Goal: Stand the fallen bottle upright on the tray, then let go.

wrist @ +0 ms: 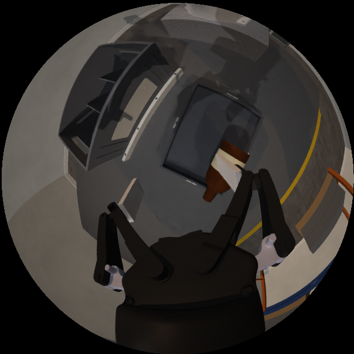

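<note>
A brown bottle [216,181] with a cream label lies at the lower right corner of the dark tray [190,130]. Its wide base is toward the tray's right side, and its neck points down and left, past the near rim. My gripper [177,174] is open wide with nothing between its fingers. Its right finger pad appears in front of the bottle and hides part of the label; whether they touch I cannot tell. Its left finger pad is to the left of the tray's near corner, away from the bottle.
A dark bin with dividers [116,95] stands at the left, with a pale strip [145,121] along its near side. A grey block [215,32] is at the far edge. A yellow line [303,170] runs down the right side. A grey and brown box [322,215] is at the far right.
</note>
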